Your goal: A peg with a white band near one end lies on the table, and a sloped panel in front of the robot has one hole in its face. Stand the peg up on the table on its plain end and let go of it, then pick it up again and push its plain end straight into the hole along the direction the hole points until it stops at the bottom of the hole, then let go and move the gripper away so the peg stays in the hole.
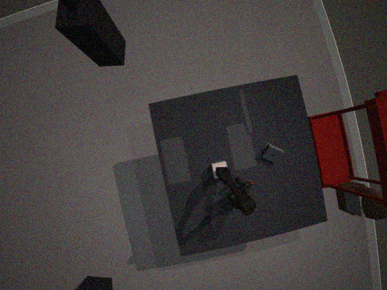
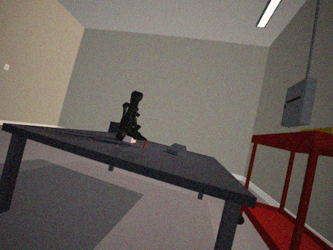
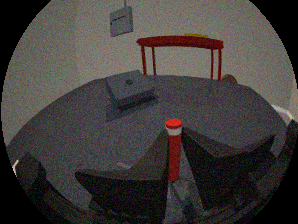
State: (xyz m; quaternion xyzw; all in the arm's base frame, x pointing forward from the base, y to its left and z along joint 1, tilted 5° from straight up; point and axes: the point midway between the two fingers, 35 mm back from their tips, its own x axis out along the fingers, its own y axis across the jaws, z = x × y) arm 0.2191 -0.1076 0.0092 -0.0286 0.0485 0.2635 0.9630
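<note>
The red peg is 1 cm below my gripper tip. The rest, counted from my gripper tip: sloped grey panel 18 cm ahead, 22 cm to the left, 4 cm below.
</note>
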